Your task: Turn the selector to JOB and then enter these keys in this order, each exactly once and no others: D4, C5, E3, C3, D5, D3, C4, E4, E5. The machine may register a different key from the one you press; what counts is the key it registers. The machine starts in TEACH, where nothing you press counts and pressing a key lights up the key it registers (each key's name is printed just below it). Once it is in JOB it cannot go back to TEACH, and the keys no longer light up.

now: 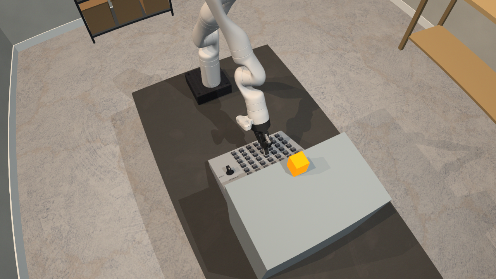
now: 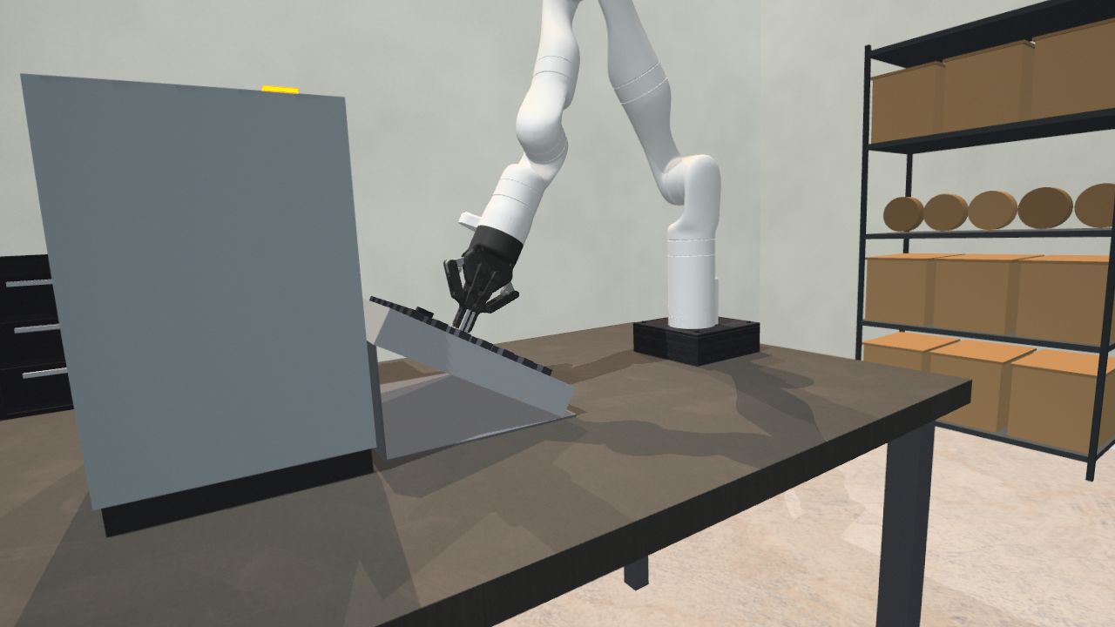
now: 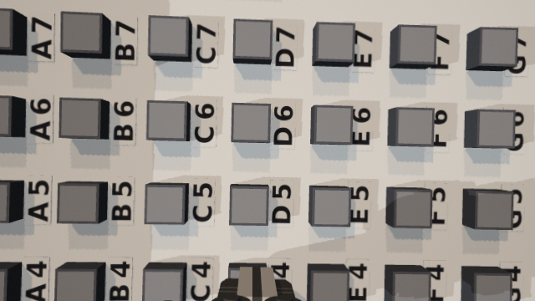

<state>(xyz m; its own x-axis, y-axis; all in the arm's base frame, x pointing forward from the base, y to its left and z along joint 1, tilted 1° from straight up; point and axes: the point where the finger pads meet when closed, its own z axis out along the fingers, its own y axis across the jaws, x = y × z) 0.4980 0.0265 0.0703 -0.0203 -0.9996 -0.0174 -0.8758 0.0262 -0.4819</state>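
Right now my hand is 16 cm to the left of the selector knob, 1 cm short of it and 1 cm above it. From my hand the other things lie so: key D1: 10 cm to the left, 2 cm below, 1 cm ahead; key E2: 7 cm to the left, 3 cm below, 2 cm behind; sloped keypad panel: 5 cm to the right, 5 cm below, 4 cm ahead.
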